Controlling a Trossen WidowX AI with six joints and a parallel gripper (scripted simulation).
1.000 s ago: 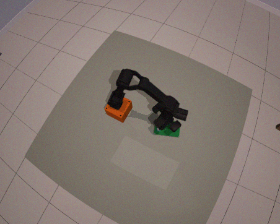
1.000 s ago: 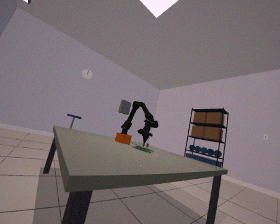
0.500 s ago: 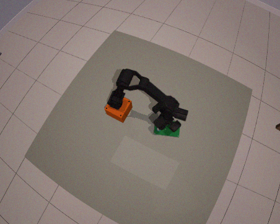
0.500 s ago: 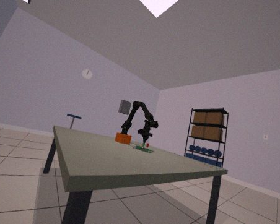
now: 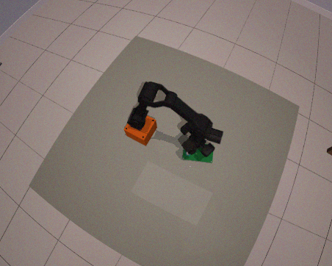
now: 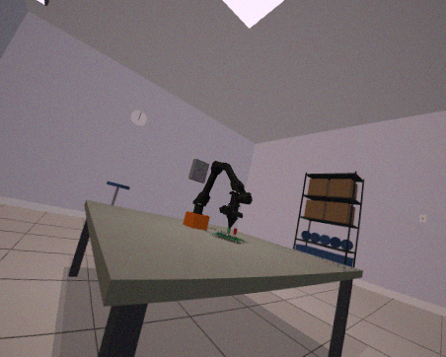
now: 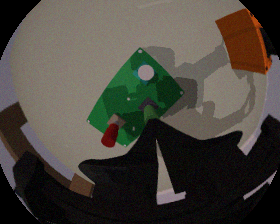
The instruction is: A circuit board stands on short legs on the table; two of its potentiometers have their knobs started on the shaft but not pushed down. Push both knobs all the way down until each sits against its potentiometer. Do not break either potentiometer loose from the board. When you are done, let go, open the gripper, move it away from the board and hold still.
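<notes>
Now: the green round knob 2 cm below my gripper tip. The rest, counted from my gripper tip: red knob: 6 cm ahead, 1 cm to the right, 1 cm below.
</notes>
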